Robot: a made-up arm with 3 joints.
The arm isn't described. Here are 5 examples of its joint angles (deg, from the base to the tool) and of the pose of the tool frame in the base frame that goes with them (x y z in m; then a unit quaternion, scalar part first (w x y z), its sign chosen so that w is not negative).
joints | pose
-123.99 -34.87 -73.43 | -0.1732 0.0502 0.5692 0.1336 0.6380 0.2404 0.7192
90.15 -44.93 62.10 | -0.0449 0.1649 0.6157 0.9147 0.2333 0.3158 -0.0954
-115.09 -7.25 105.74 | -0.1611 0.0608 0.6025 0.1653 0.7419 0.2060 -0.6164
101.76 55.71 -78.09 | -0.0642 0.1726 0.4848 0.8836 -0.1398 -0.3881 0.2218
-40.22 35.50 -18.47 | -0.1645 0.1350 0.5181 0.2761 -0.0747 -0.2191 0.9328
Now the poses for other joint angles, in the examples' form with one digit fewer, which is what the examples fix.
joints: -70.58 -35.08 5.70
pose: -0.185 0.123 0.583 0.385 0.119 0.116 0.908
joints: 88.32 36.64 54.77
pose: -0.068 0.208 0.552 0.752 -0.354 0.551 0.074
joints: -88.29 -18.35 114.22
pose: -0.196 0.107 0.613 0.045 0.779 -0.050 -0.624
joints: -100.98 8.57 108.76
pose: -0.175 0.064 0.586 0.066 0.805 0.229 -0.544
